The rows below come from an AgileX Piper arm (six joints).
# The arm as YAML. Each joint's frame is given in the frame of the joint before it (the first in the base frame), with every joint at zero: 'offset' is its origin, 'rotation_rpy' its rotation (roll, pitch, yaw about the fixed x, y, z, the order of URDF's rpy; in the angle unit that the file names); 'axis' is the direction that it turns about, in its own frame. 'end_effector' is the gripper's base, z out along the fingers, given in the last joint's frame.
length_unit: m
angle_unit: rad
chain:
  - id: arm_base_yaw
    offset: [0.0, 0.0, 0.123]
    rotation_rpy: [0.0, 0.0, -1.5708]
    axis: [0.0, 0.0, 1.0]
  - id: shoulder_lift
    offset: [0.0, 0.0, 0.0]
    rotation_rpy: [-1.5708, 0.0, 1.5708]
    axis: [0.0, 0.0, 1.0]
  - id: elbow
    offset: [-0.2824, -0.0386, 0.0]
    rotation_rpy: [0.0, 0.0, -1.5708]
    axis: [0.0, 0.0, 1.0]
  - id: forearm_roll
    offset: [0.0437, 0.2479, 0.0]
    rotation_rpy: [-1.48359, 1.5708, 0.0]
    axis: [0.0, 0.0, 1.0]
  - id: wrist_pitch
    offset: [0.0, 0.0, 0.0]
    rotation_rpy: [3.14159, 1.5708, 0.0]
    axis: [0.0, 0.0, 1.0]
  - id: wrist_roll
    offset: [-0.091, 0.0, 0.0]
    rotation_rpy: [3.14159, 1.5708, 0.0]
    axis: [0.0, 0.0, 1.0]
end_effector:
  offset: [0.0, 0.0, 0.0]
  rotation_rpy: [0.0, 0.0, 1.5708]
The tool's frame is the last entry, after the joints.
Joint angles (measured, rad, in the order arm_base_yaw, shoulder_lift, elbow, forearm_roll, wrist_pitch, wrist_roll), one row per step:
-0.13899, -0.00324, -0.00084, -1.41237, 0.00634, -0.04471
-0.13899, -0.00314, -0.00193, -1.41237, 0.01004, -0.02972
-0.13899, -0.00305, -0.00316, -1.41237, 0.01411, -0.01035
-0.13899, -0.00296, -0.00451, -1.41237, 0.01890, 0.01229
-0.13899, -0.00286, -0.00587, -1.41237, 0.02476, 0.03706
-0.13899, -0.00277, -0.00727, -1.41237, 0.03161, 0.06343
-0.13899, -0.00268, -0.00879, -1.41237, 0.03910, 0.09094
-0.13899, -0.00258, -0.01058, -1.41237, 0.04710, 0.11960
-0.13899, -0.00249, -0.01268, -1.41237, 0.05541, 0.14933
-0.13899, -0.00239, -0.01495, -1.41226, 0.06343, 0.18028
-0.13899, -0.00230, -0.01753, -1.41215, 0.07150, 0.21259
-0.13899, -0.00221, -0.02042, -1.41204, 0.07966, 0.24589
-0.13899, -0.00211, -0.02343, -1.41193, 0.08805, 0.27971
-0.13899, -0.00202, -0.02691, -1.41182, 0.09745, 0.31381
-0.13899, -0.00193, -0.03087, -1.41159, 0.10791, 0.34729
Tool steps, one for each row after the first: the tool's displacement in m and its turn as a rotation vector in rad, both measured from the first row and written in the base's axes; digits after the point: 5 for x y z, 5 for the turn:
-0.00009, -0.00032, 0.00031, 0.01504, -0.00264, -0.00228
-0.00020, -0.00068, 0.00066, 0.03441, -0.00608, -0.00453
-0.00032, -0.00109, 0.00104, 0.05706, -0.01012, -0.00717
-0.00046, -0.00161, 0.00141, 0.08190, -0.01449, -0.01066
-0.00062, -0.00221, 0.00178, 0.10841, -0.01920, -0.01496
-0.00080, -0.00286, 0.00218, 0.13606, -0.02435, -0.01978
-0.00101, -0.00356, 0.00266, 0.16484, -0.03011, -0.02495
-0.00125, -0.00428, 0.00325, 0.19463, -0.03657, -0.03026
-0.00150, -0.00497, 0.00389, 0.22565, -0.04366, -0.03510
-0.00177, -0.00566, 0.00463, 0.25795, -0.05155, -0.03977
-0.00207, -0.00635, 0.00548, 0.29115, -0.06017, -0.04430
-0.00239, -0.00707, 0.00636, 0.32484, -0.06925, -0.04891
-0.00276, -0.00787, 0.00738, 0.35881, -0.07917, -0.05431
-0.00320, -0.00875, 0.00855, 0.39230, -0.08979, -0.06061

